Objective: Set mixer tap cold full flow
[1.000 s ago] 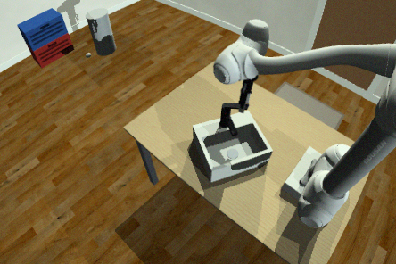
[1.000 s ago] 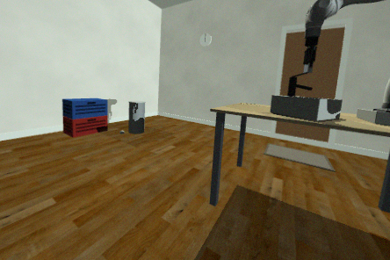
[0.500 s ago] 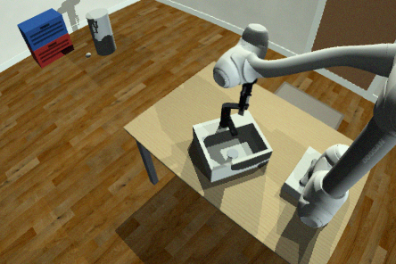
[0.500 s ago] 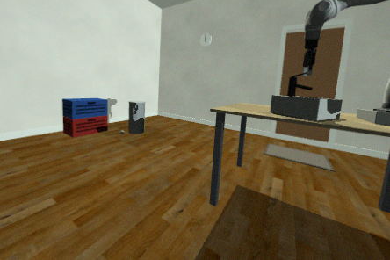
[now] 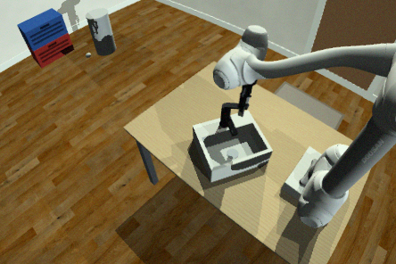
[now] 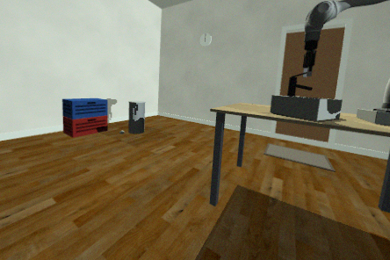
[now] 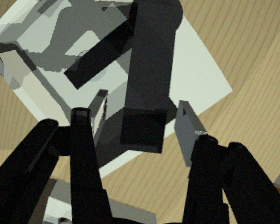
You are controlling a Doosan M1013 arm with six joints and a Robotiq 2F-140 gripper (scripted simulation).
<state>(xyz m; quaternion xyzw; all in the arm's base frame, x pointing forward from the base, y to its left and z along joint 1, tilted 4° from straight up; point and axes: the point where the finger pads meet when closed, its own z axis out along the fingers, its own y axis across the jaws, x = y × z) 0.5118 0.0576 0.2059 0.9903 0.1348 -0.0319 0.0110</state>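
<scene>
Now: hand 30 mm short of the lever, 10 mm to the right of it and 10 mm above it. Also, from my hand: white sink basin: 20 mm behind, 80 mm to the left, 260 mm below.
</scene>
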